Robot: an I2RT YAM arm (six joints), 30 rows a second.
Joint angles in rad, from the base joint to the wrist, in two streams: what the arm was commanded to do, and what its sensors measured. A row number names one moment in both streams.
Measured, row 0:
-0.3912, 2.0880, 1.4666, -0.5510, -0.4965, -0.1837
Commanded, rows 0 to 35:
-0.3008, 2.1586, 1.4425, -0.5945, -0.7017, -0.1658
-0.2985, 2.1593, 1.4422, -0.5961, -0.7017, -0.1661
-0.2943, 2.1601, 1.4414, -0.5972, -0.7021, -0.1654
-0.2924, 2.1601, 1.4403, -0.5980, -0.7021, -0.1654
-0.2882, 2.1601, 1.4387, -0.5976, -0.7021, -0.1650
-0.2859, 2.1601, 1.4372, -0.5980, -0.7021, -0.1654
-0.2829, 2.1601, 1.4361, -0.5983, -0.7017, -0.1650
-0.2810, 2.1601, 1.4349, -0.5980, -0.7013, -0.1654
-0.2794, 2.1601, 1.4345, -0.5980, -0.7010, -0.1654
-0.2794, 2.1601, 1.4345, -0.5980, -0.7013, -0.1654
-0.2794, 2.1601, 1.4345, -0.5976, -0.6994, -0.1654
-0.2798, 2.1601, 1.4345, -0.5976, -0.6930, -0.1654
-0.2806, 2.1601, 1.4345, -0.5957, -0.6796, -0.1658
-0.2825, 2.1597, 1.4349, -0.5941, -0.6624, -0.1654
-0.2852, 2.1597, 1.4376, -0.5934, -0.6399, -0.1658
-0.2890, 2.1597, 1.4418, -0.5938, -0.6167, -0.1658
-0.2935, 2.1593, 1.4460, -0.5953, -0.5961, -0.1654
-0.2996, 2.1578, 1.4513, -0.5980, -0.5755, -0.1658
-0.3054, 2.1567, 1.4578, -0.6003, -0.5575, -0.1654
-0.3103, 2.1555, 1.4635, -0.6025, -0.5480, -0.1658
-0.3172, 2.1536, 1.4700, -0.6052, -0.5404, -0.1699
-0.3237, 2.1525, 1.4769, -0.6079, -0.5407, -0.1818
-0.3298, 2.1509, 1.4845, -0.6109, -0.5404, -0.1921
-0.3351, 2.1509, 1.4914, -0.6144, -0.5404, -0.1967
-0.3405, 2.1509, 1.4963, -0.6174, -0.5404, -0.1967
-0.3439, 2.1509, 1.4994, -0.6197, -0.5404, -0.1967
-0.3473, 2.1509, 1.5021, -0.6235, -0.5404, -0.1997
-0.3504, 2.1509, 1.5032, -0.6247, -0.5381, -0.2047
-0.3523, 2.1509, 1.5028, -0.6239, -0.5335, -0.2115
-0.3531, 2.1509, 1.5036, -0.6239, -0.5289, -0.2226
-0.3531, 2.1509, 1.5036, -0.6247, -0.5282, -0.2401
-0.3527, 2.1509, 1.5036, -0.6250, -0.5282, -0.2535
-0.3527, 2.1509, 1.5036, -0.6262, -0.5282, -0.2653
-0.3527, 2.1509, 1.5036, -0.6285, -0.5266, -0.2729
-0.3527, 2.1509, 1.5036, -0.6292, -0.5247, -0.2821
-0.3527, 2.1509, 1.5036, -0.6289, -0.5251, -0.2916
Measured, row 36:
-0.3740, 2.1040, 1.5120, -0.6106, -0.4316, -0.2462
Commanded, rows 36 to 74:
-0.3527, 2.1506, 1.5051, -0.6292, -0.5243, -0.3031
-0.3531, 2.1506, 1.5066, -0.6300, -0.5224, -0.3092
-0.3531, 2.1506, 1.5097, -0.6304, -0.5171, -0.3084
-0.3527, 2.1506, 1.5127, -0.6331, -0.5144, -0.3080
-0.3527, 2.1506, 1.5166, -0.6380, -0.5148, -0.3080
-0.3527, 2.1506, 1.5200, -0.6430, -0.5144, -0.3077
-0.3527, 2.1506, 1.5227, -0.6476, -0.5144, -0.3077
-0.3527, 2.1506, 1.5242, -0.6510, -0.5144, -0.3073
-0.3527, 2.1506, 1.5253, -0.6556, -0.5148, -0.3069
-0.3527, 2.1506, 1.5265, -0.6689, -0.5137, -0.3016
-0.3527, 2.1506, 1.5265, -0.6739, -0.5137, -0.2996
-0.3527, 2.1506, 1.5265, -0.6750, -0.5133, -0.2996
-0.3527, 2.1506, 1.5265, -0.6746, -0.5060, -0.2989
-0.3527, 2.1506, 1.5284, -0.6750, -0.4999, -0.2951
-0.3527, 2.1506, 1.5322, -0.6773, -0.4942, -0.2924
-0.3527, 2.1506, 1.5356, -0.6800, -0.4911, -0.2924
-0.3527, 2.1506, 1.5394, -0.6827, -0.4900, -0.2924
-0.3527, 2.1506, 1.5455, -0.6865, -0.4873, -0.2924
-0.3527, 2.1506, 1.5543, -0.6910, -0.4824, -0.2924
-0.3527, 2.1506, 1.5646, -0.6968, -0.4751, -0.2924
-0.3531, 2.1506, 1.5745, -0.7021, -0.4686, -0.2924
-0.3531, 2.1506, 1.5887, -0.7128, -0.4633, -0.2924
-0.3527, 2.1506, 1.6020, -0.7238, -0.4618, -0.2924
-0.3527, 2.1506, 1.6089, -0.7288, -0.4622, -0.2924
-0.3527, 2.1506, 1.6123, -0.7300, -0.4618, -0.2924
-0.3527, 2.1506, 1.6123, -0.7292, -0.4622, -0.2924
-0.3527, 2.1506, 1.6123, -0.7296, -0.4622, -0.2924
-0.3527, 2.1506, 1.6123, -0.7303, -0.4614, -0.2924
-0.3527, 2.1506, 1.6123, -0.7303, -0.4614, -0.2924
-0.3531, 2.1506, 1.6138, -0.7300, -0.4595, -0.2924
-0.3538, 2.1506, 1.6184, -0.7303, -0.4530, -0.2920
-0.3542, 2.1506, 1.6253, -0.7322, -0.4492, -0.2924
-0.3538, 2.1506, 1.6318, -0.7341, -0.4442, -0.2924
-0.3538, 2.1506, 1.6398, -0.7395, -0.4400, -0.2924
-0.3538, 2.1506, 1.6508, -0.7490, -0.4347, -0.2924
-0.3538, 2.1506, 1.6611, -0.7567, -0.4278, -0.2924
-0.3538, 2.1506, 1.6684, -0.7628, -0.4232, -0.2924
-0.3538, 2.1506, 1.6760, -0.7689, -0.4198, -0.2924
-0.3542, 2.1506, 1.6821, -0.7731, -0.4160, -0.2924
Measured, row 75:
-0.3706, 2.1445, 1.6371, -0.7673, -0.3981, -0.2955
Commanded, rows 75 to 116:
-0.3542, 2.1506, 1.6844, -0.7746, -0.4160, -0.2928
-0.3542, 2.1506, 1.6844, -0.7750, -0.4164, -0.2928
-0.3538, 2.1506, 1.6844, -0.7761, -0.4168, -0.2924
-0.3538, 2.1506, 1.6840, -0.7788, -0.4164, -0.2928
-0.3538, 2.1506, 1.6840, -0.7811, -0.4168, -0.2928
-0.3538, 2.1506, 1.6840, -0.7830, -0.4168, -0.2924
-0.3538, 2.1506, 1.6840, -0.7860, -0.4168, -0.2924
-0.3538, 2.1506, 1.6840, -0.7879, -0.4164, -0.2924
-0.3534, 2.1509, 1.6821, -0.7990, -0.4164, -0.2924
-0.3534, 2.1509, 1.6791, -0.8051, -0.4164, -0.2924
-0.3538, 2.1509, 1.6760, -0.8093, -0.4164, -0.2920
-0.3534, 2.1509, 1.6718, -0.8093, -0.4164, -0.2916
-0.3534, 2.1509, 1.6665, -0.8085, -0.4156, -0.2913
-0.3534, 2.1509, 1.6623, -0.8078, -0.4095, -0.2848
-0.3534, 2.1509, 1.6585, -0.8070, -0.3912, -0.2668
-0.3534, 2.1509, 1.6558, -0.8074, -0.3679, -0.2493
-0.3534, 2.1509, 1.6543, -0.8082, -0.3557, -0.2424
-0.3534, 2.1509, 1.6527, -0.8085, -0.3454, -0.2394
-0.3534, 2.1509, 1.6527, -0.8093, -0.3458, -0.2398
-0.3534, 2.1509, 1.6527, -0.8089, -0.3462, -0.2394
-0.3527, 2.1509, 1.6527, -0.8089, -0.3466, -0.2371
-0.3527, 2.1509, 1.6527, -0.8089, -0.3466, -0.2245
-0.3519, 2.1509, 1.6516, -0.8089, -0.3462, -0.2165
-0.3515, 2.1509, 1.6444, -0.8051, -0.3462, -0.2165
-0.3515, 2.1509, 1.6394, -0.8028, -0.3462, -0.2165
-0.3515, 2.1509, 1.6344, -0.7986, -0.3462, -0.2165
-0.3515, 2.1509, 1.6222, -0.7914, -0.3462, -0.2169
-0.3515, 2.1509, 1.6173, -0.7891, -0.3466, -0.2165
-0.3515, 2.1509, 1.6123, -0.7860, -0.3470, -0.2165
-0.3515, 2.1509, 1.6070, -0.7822, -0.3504, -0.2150
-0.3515, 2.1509, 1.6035, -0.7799, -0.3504, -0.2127
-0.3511, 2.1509, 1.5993, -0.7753, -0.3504, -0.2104
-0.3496, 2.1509, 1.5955, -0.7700, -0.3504, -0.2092
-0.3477, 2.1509, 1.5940, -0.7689, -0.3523, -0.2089
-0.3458, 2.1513, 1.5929, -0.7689, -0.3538, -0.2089
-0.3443, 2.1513, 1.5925, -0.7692, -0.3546, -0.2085
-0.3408, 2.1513, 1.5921, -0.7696, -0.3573, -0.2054
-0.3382, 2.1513, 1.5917, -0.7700, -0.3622, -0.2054
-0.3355, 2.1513, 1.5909, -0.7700, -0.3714, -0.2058
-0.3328, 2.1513, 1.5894, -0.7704, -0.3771, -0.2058
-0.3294, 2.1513, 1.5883, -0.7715, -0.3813, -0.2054
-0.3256, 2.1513, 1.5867, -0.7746, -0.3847, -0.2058
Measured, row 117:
-0.3561, 2.1448, 1.6154, -0.7616, -0.3309, -0.2260
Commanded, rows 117 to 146:
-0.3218, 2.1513, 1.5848, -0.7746, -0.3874, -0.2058
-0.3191, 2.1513, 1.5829, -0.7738, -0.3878, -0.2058
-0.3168, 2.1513, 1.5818, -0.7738, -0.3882, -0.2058
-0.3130, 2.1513, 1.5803, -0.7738, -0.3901, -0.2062
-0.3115, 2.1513, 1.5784, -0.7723, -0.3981, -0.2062
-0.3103, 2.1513, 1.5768, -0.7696, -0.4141, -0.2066
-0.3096, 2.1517, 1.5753, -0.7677, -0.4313, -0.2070
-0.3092, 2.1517, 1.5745, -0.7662, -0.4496, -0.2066
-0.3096, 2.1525, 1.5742, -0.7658, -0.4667, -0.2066
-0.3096, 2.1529, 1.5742, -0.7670, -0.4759, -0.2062
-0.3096, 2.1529, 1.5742, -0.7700, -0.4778, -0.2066
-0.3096, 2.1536, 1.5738, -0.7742, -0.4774, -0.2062
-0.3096, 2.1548, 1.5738, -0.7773, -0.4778, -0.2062
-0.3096, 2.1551, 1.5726, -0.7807, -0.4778, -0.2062
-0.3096, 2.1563, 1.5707, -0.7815, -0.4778, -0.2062
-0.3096, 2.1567, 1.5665, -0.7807, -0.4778, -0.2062
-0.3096, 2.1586, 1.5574, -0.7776, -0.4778, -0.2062
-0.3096, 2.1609, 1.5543, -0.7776, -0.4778, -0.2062
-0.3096, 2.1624, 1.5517, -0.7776, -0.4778, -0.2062
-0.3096, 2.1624, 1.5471, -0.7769, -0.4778, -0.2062
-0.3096, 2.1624, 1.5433, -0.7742, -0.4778, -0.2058
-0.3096, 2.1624, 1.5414, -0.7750, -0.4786, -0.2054
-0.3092, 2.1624, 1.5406, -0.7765, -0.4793, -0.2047
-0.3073, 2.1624, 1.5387, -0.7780, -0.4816, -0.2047
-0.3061, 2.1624, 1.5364, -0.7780, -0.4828, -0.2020
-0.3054, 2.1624, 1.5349, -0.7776, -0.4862, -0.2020
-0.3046, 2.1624, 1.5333, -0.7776, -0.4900, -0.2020
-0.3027, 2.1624, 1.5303, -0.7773, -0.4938, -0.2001
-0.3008, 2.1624, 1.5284, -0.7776, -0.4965, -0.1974
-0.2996, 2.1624, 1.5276, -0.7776, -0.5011, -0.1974
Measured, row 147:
-0.3462, 2.1262, 1.5841, -0.7395, -0.3481, -0.2264
